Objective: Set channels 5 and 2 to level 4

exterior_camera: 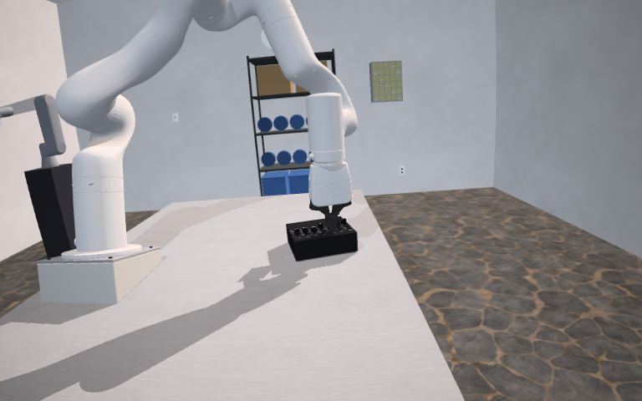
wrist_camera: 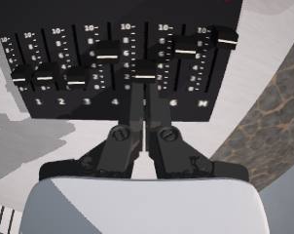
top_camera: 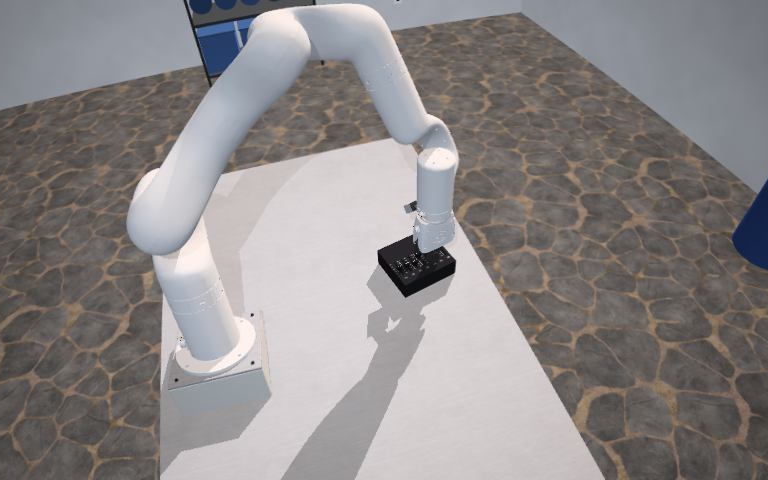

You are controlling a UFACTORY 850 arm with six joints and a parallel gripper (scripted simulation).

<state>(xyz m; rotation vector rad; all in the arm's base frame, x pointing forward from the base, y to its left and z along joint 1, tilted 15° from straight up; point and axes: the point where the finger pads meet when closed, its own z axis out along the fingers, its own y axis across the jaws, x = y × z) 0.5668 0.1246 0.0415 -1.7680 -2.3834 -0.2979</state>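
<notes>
The channel 5 fader cap lies 20 mm to the left of my hand, 10 mm below it and 10 mm behind it. From my hand the other things lie so: channel 3 fader cap 50 mm behind, 10 mm below; channel 4 cap 30 mm to the left, 30 mm behind, 10 mm below; channel 6 cap 40 mm to the left, 10 mm below, 10 mm ahead.
</notes>
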